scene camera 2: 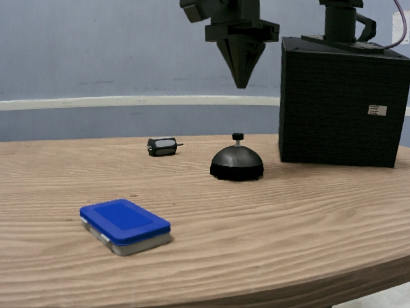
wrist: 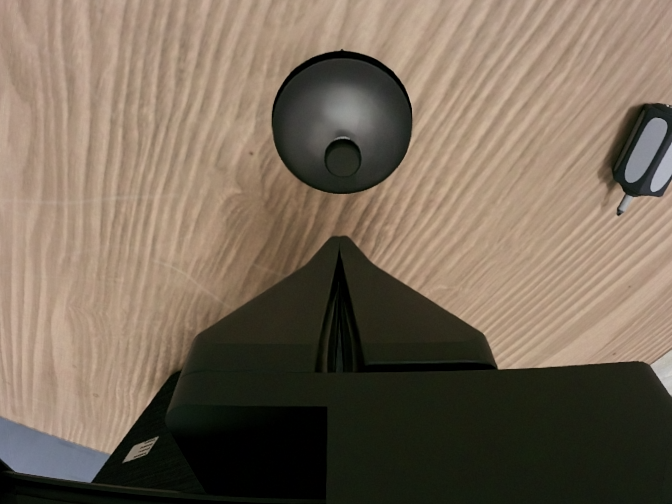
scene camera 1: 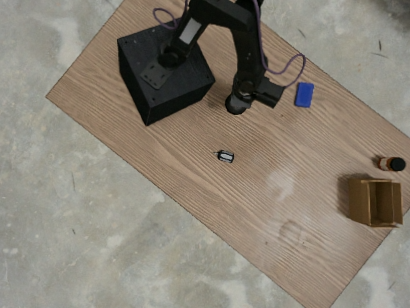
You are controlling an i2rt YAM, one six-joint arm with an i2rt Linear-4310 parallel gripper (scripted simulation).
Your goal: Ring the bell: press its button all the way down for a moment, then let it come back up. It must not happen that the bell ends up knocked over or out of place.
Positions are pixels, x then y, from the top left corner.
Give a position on a bell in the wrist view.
341, 94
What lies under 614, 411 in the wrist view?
My gripper.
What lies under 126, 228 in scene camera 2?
A blue flat case.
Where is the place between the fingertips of my gripper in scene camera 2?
241, 88
